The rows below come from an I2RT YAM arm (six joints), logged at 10 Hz.
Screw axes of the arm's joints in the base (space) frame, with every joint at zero. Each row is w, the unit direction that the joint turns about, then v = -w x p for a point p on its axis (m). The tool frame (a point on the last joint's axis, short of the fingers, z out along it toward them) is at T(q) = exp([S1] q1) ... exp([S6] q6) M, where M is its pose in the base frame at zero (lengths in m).
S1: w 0 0 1 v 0.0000 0.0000 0.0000
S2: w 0 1 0 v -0.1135 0.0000 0.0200
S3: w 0 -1 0 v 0.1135 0.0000 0.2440
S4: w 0 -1 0 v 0.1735 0.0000 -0.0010
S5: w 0 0 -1 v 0.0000 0.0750 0.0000
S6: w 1 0 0 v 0.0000 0.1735 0.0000
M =
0 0 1 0.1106
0 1 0 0.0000
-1 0 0 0.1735
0 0 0 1
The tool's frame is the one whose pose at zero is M.
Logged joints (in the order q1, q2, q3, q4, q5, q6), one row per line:
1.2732, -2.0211, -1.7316, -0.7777, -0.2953, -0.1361
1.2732, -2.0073, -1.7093, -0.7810, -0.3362, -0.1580
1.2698, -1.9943, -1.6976, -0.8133, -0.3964, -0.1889
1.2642, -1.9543, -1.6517, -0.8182, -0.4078, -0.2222
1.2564, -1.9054, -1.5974, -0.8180, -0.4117, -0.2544
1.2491, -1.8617, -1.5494, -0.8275, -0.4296, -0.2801
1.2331, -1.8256, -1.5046, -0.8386, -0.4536, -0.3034
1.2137, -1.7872, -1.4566, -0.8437, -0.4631, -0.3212
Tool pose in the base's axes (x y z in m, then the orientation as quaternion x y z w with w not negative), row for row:
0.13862, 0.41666, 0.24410, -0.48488, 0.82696, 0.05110, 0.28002
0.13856, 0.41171, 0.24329, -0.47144, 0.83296, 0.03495, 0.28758
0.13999, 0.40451, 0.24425, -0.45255, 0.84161, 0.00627, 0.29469
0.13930, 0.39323, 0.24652, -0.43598, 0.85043, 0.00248, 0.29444
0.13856, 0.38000, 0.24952, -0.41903, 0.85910, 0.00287, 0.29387
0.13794, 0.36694, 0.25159, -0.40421, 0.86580, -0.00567, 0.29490
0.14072, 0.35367, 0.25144, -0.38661, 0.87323, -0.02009, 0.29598
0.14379, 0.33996, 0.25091, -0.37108, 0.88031, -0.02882, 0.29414
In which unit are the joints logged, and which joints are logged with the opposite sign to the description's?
The joints are logged in radians. Opposite sign: q2, q3, q5, q6.
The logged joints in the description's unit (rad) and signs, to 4 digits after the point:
1.2732, 2.0211, 1.7316, -0.7777, 0.2953, 0.1361
1.2732, 2.0073, 1.7093, -0.7810, 0.3362, 0.1580
1.2698, 1.9943, 1.6976, -0.8133, 0.3964, 0.1889
1.2642, 1.9543, 1.6517, -0.8182, 0.4078, 0.2222
1.2564, 1.9054, 1.5974, -0.8180, 0.4117, 0.2544
1.2491, 1.8617, 1.5494, -0.8275, 0.4296, 0.2801
1.2331, 1.8256, 1.5046, -0.8386, 0.4536, 0.3034
1.2137, 1.7872, 1.4566, -0.8437, 0.4631, 0.3212

